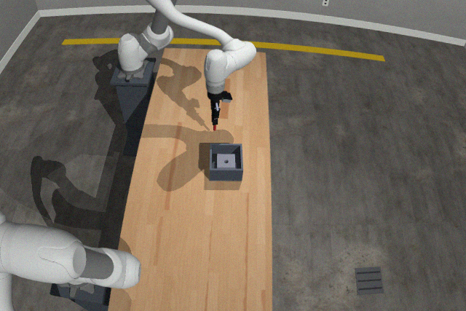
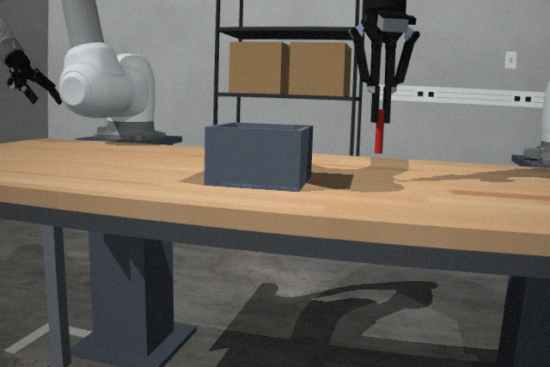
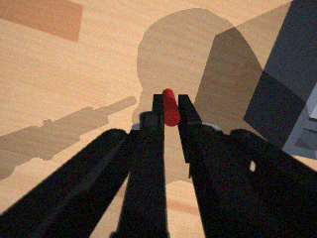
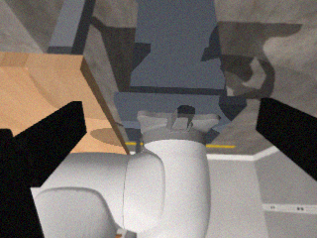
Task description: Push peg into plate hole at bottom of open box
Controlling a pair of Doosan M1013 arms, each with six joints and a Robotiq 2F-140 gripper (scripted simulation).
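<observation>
My left gripper is now 200 mm to the left of the grey plate, 100 mm above it and 70 mm short of it. From my left hand the other things lie so: grey box (200 mm to the right, 120 mm below, 70 mm ahead); red peg (50 mm below).
</observation>
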